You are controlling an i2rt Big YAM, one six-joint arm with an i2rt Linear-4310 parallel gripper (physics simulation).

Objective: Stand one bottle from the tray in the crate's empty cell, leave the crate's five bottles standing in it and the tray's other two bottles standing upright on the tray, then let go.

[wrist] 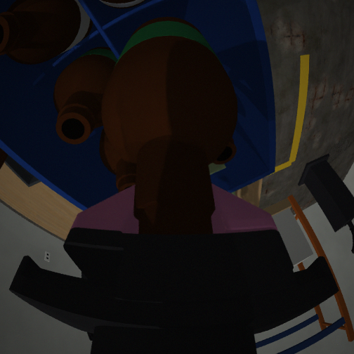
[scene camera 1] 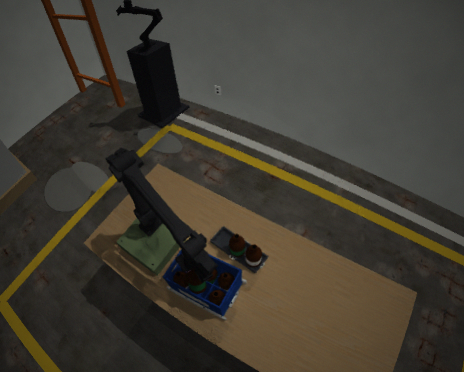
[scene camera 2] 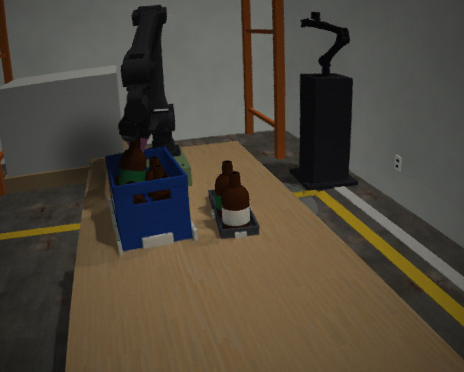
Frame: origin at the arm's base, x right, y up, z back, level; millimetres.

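Where they show: arm's base, link origin: (scene camera 1: 152, 223).
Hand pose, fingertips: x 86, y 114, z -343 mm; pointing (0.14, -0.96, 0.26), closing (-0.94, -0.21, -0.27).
Things, the pixels of their top centre, and the offset from my fingertips. Level surfaces: height alone.
- brown bottle with a green band, top centre: (scene camera 2: 130, 136) (scene camera 1: 192, 270) dx +14, dy +64, dz -50 mm
- blue crate, top centre: (scene camera 2: 141, 164) (scene camera 1: 201, 274) dx -11, dy -13, dz -63 mm
- green-banded bottle, top centre: (scene camera 2: 226, 161) (scene camera 1: 236, 236) dx -243, dy -28, dz -72 mm
- white-banded bottle, top centre: (scene camera 2: 234, 173) (scene camera 1: 254, 246) dx -244, dy -28, dz -164 mm
- dark tray, top centre: (scene camera 2: 231, 206) (scene camera 1: 238, 248) dx -250, dy -163, dz -74 mm
- wooden table, surface height: dy -188 mm
My gripper (scene camera 1: 199, 270) (scene camera 2: 136, 142) (wrist: 173, 178) is shut on the neck of a brown bottle with a green band (scene camera 1: 197, 286) (scene camera 2: 133, 162) (wrist: 170, 95). The bottle is near upright in the blue crate (scene camera 2: 152, 220) (wrist: 262, 100), its green band showing above the rim in the scene camera 2 view. Its base is hidden. Other brown bottles (scene camera 1: 226, 280) (scene camera 2: 156, 172) (wrist: 82, 82) stand lower in the crate around it; some are partly hidden. A green-banded bottle (scene camera 1: 237, 244) (scene camera 2: 219, 186) and a white-banded bottle (scene camera 1: 253, 255) (scene camera 2: 235, 200) stand upright on the dark tray (scene camera 1: 220, 235) (scene camera 2: 227, 233).
The tray lies beside the crate on the wooden table (scene camera 1: 320, 300) (scene camera 2: 200, 300). A green base plate (scene camera 1: 150, 248) (scene camera 2: 183, 165) lies under my arm, close to the crate. A black pedestal with another arm (scene camera 1: 156, 80) (scene camera 2: 326, 127) and an orange frame (scene camera 1: 102, 50) (scene camera 2: 279, 80) stand beyond the table.
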